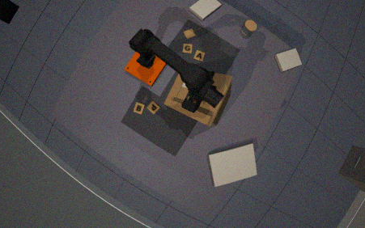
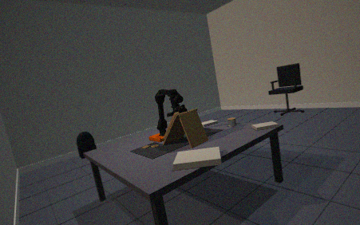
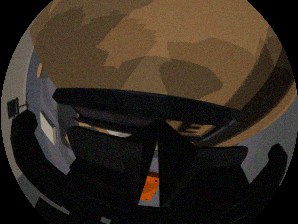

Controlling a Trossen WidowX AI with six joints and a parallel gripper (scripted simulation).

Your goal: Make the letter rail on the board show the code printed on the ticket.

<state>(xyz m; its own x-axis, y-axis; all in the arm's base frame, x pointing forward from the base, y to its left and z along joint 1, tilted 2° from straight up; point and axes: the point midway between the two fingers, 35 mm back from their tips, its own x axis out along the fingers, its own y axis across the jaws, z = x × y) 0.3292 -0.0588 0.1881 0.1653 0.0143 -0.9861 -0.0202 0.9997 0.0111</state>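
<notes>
Now: gripper tip 8 cm above the white ticket, 6 cm past it and 5 cm to the right of it. The rest, counted from my gripper tip: small cup: 56 cm to the left, 14 cm below, 11 cm ahead; white slab: 40 cm ahead, 25 cm to the right, 15 cm below; dark mat: 17 cm below, 14 cm behind, 3 cm to the left.
</notes>
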